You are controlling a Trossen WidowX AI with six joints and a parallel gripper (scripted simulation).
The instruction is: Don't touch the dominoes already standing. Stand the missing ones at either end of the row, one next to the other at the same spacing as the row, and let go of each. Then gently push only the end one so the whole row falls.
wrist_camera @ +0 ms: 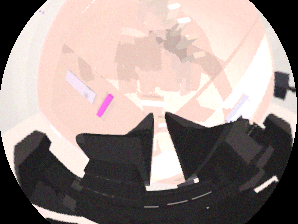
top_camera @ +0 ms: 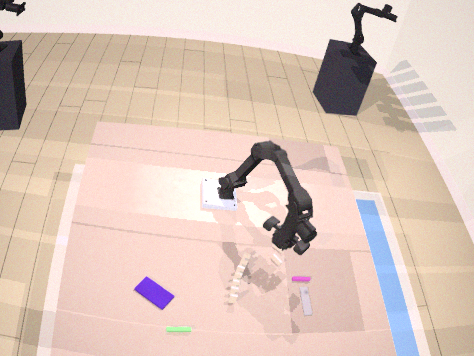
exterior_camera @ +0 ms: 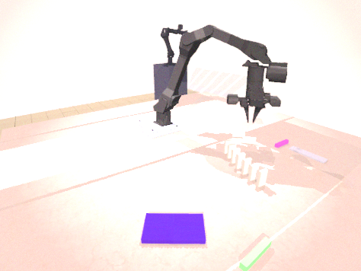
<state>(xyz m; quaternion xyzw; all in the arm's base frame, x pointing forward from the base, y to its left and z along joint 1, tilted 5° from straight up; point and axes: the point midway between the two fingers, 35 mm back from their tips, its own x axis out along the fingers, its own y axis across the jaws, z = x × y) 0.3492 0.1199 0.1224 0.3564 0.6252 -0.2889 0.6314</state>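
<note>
Now: gripper tip 100 mm short of the magenta bar, 80 mm to the right of it and 80 mm above it. Round my gripper tip: grey bar 210 mm ahead, 70 mm to the left, 80 mm below; then purple flat card 110 mm ahead, 490 mm to the right, 80 mm below; then green bar 270 mm ahead, 430 mm to the right, 80 mm below.
</note>
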